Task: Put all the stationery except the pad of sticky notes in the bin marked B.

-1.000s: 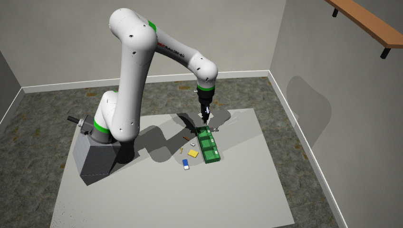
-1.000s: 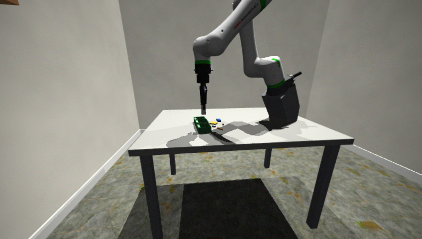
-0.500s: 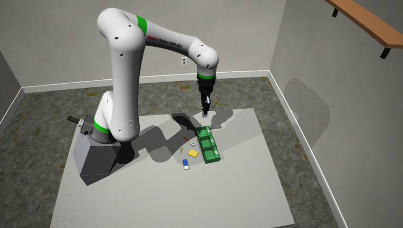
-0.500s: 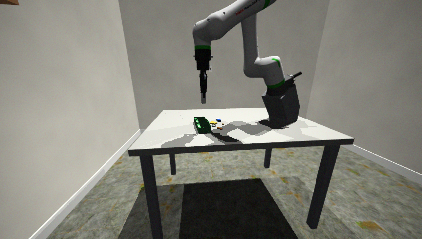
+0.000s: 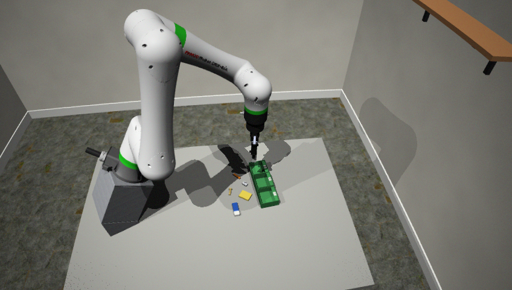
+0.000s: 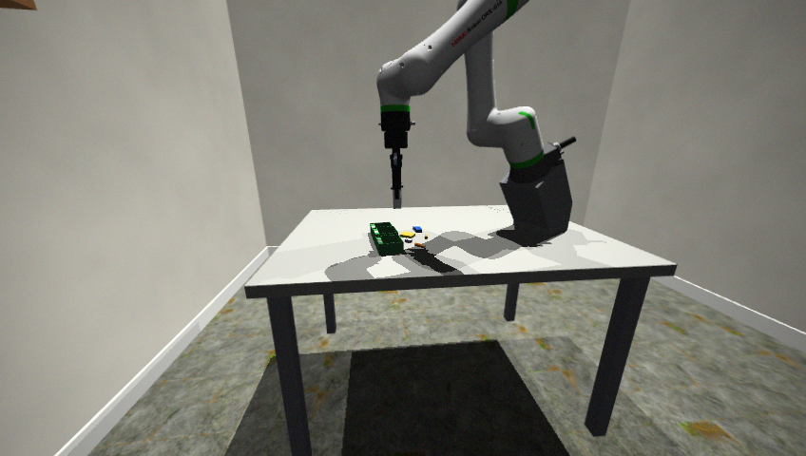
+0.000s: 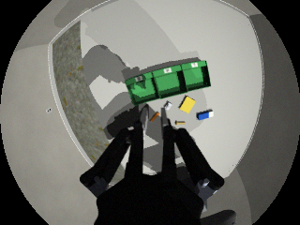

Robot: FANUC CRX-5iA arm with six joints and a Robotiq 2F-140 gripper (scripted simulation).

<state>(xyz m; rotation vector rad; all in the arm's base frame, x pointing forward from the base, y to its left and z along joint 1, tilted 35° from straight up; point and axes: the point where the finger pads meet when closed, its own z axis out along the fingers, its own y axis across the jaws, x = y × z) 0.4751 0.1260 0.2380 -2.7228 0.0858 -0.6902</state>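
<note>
My gripper is now 40 mm past the grey-white object, 40 mm to the left of it and 170 mm above it. From my hand the other things lie so: white eraser: 70 mm behind, 200 mm to the right, 170 mm below; sticky notes: 30 mm behind, 110 mm to the right, 170 mm below; tan piece: 100 mm behind, 90 mm to the right, 170 mm below.
</note>
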